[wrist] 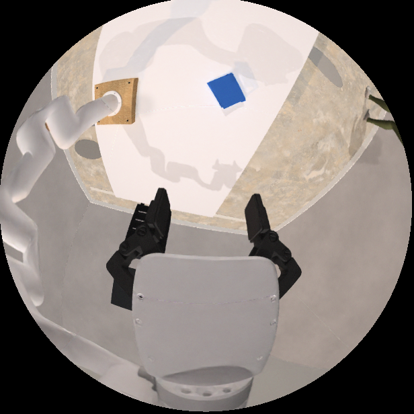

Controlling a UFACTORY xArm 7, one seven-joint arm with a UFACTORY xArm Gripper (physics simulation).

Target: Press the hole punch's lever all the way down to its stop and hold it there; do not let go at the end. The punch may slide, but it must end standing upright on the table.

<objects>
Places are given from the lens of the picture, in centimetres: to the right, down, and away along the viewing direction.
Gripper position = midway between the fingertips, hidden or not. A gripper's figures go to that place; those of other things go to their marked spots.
my gripper [208, 198]: 0, 0, 13
hole punch lever [227, 90]: 7, -38, 29
</objects>
